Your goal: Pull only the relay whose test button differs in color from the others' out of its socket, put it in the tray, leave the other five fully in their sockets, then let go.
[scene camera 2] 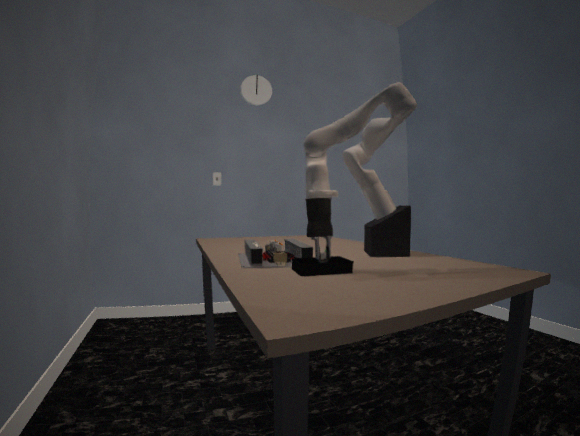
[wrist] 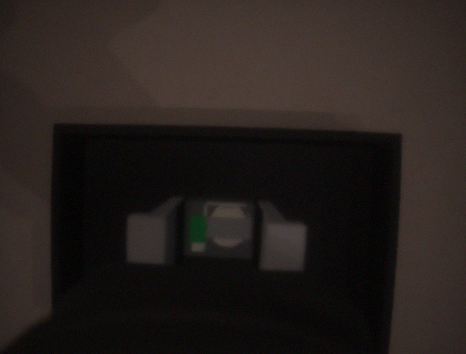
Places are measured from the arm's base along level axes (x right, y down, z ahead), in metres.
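Where they show: gripper, fingertip midpoint: [scene camera 2: 323,258] [wrist: 220,224]; arm's base at its link origin: [scene camera 2: 385,214].
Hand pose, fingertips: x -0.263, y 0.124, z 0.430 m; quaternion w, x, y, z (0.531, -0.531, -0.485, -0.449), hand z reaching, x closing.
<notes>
Things, the pixels of their top centre, and the offset from my fingertips. "*": a spot on its surface instead. Level surfaces: height alone.
- relay at its top centre: [wrist: 216,230] [scene camera 2: 323,250] dx +0.000, dy -0.024, dz +0.000 m
- black tray at a spot on its surface: [wrist: 227,131] [scene camera 2: 327,263] * dx -0.040, dy +0.008, dz +0.006 m
- socket panel at a spot on its surface: [scene camera 2: 245,261] * dx +0.247, dy +0.040, dz +0.189 m
- long grey duct at its top centre: [scene camera 2: 252,243] dx +0.287, dy -0.020, dz +0.152 m
- table at its surface level: dy +0.043 m
My gripper [scene camera 2: 324,259] [wrist: 220,224] is shut on a relay with a green test button. The relay [wrist: 227,229] shows between the two grey fingers in the wrist view, its green button at its left side. The black tray [scene camera 2: 322,267] [wrist: 227,131] stands on the table, and the gripper's fingertips are down inside its outline, low at its rim in the scene view. The gap between the relay and the tray floor cannot be told. The other relays stand among the wired sockets [scene camera 2: 276,252] and are too small to tell apart.
The socket panel [scene camera 2: 245,261] lies beside the tray, with a long grey duct [scene camera 2: 253,251] on its left and another grey duct [scene camera 2: 298,248] on its right, close to the gripper. The robot's black base [scene camera 2: 389,237] stands farther back on the table [scene camera 2: 400,295].
</notes>
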